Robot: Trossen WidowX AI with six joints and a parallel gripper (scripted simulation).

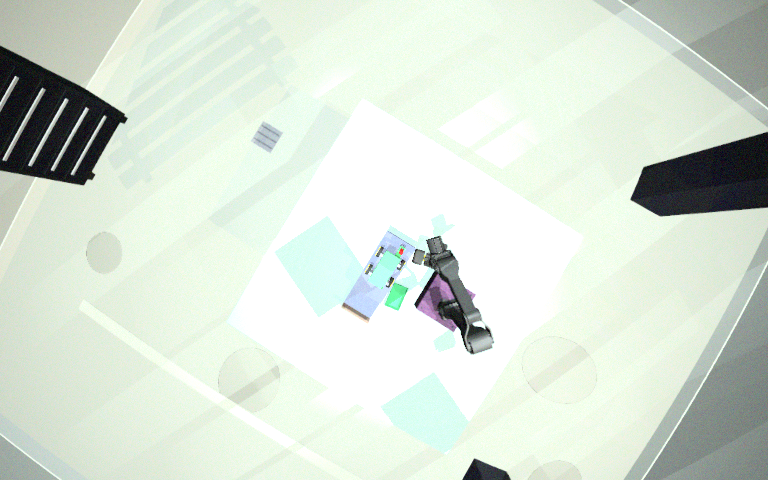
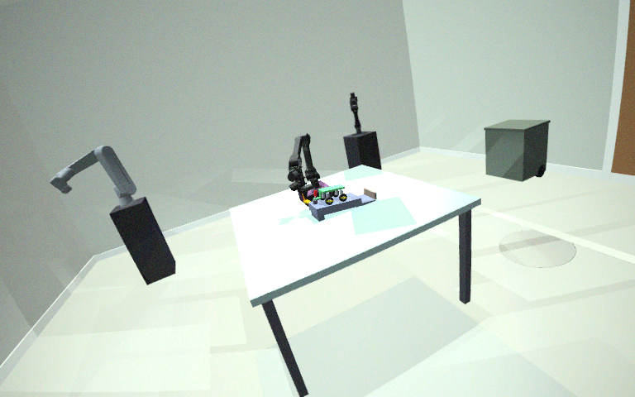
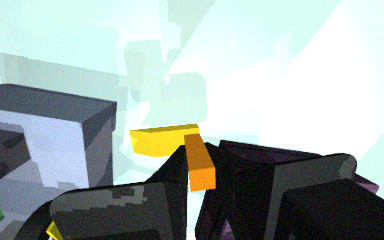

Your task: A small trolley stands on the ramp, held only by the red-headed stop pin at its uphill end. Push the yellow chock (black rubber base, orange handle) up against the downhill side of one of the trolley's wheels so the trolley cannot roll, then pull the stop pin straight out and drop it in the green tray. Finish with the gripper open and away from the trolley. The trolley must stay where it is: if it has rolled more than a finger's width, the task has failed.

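Right now the red-headed stop pin is 14 cm ahead of my gripper tip, 2 cm to the left of it and 4 cm above it. Also, from my gripper tip: yellow chock 2 cm ahead, 1 cm below; trolley 17 cm ahead, 12 cm to the left, 2 cm above; ramp 17 cm ahead, 12 cm to the left, 4 cm below.
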